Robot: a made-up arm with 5 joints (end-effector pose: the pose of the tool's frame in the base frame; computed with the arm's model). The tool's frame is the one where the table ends. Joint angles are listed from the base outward.
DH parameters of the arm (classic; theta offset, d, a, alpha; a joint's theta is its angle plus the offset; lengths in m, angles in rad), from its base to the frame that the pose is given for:
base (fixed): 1.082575 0 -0.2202 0
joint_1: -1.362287 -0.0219 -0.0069 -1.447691
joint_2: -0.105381 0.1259 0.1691 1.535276
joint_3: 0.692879 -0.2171 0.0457 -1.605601
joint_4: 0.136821 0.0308 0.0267 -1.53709
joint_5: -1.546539 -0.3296 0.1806 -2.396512
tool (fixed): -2.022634 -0.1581 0 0
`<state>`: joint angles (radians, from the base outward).
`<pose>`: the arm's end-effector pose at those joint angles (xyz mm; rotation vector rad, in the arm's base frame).
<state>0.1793 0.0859 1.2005 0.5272 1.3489</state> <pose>-158.0 206.2 -149.0 -0.8291 0.4918 -0.2854</pose>
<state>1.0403 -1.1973 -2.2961 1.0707 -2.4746</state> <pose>44.7 -194.4 -86.4 0.6836 -0.8968 1.5468</pose>
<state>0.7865 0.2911 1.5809 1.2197 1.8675</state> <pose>-409.2 35.1 -367.6 -1.0461 -0.3792 0.0000</pose>
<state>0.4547 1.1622 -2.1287 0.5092 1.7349</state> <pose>-75.4 -365.6 -402.0 0.6898 -0.3487 2.2606</pose>
